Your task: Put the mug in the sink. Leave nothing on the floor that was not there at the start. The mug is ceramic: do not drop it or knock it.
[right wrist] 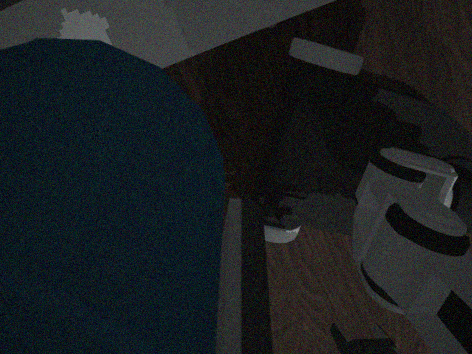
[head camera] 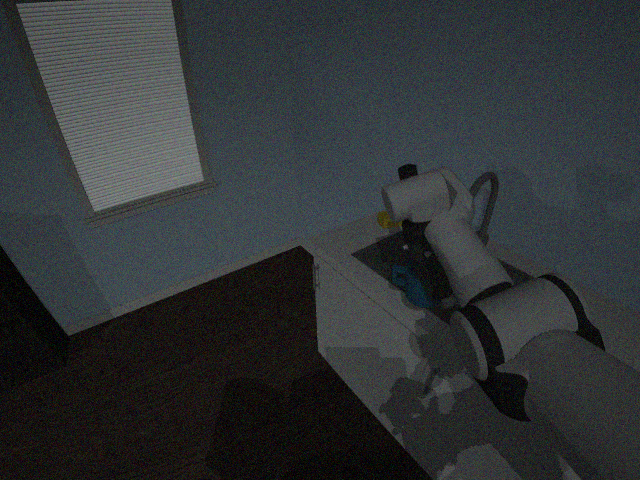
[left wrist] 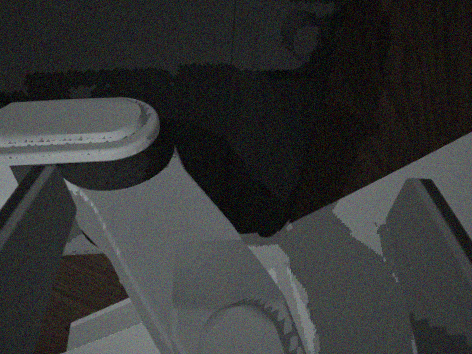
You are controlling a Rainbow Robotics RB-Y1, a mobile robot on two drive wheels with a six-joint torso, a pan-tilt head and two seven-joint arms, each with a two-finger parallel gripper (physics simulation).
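Places are measured from the robot's base along level axes (x ahead, y left, z up), in millimetres.
Where they show: left gripper, between the fingertips: [right wrist: 353, 326] [left wrist: 232, 194]; right gripper, between the fingertips: [right wrist: 212, 218] [head camera: 434, 298].
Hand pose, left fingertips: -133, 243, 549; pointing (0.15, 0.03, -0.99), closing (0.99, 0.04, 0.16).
Each offset is from my left fingertips to the top centre of the thing, as dx, dy, dz. "spot": to the spot under its first point. Level surfaces: height alone.
The blue mug {+478, -462, +566} [head camera: 409, 287] [right wrist: 110, 200] is in my right gripper [head camera: 416, 258], which is shut on it. In the head view the mug shows over the near part of the dark sink basin [head camera: 373, 254]; its height above the basin's bottom cannot be told. In the right wrist view the mug fills the left side and hides much of the fingers. My left gripper [left wrist: 232, 194] is wide open, with nothing between its fingertips. It does not show in the head view.
A yellow object {+1033, -532, +406} [head camera: 385, 220] stands on the counter behind the sink, partly hidden by my right arm. A curved faucet [head camera: 492, 201] rises to the right. The pale counter front {spot: +729, -342, +189} [head camera: 351, 304] drops to the dark floor {dz -549} [head camera: 170, 372]. The light is dim.
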